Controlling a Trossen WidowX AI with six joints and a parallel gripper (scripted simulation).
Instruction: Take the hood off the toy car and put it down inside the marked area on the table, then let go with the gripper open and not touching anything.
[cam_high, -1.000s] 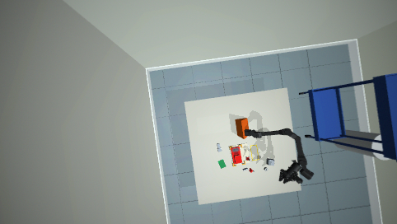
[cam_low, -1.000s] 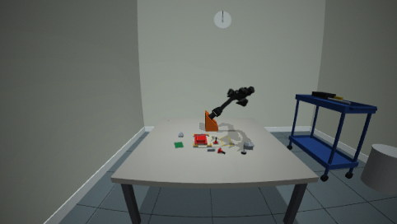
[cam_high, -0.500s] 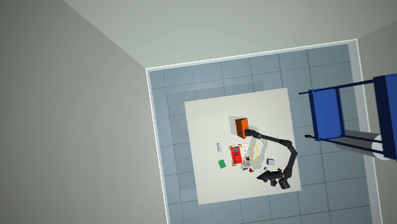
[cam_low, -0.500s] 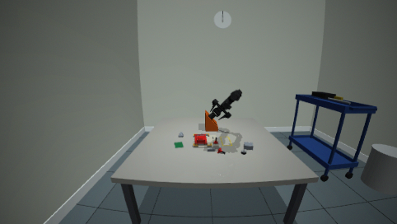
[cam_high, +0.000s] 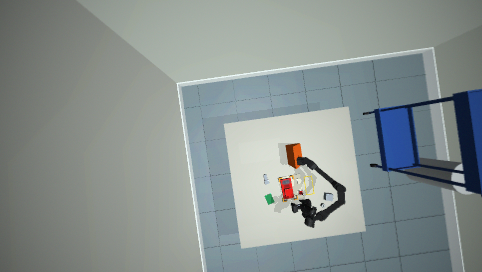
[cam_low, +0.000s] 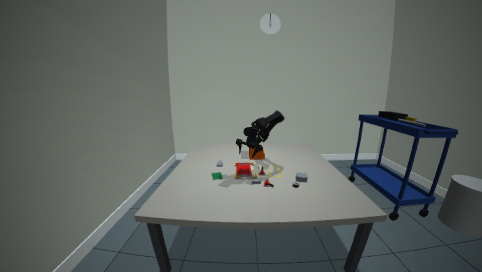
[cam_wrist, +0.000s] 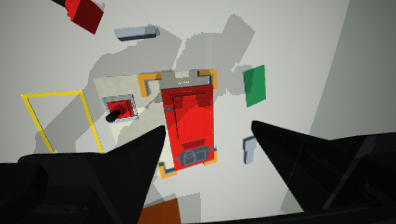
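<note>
The hood lies 30 mm behind my gripper tip, 10 mm to the right of it and 110 mm below it. The rest, counted from my gripper tip: green piece 10 mm ahead, 210 mm to the right, 150 mm below.
</note>
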